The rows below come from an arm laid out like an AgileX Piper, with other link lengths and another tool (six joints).
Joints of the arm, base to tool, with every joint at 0 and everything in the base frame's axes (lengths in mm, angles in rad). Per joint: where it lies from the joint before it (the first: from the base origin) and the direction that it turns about. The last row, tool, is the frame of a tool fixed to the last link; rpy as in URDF.
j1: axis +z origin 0 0 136.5
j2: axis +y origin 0 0 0
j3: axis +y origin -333.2 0 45.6
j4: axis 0.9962 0 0.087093 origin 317.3 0 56
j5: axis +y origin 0 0 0
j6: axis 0.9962 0 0.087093 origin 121.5 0 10.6
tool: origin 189.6 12 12.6 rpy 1.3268 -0.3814 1.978
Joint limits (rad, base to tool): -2.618..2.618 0..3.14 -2.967..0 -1.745..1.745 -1.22..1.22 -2.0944..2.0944
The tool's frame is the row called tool.
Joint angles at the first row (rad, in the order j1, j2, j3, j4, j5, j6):
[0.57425 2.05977 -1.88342 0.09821 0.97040 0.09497]
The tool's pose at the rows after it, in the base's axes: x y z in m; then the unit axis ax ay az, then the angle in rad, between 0 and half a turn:
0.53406, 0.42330, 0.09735, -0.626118, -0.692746, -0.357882, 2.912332
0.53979, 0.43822, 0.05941, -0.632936, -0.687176, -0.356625, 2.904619
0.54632, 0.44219, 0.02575, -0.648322, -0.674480, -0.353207, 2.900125
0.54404, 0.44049, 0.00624, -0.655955, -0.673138, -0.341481, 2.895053
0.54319, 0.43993, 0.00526, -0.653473, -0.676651, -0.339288, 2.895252
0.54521, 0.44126, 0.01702, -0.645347, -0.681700, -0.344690, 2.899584
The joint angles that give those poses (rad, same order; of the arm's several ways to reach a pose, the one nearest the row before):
[0.61444 2.12951 -1.88342 0.10274 0.92551 0.09583]
[0.62800 2.19810 -1.88340 0.10568 0.86210 0.11816]
[0.62800 2.25575 -1.88341 0.10707 0.81664 0.15123]
[0.62799 2.28399 -1.88342 0.10708 0.81498 0.15915]
[0.62801 2.28478 -1.88342 0.10698 0.81785 0.15032]
[0.62801 2.27228 -1.89275 0.10581 0.82574 0.13540]

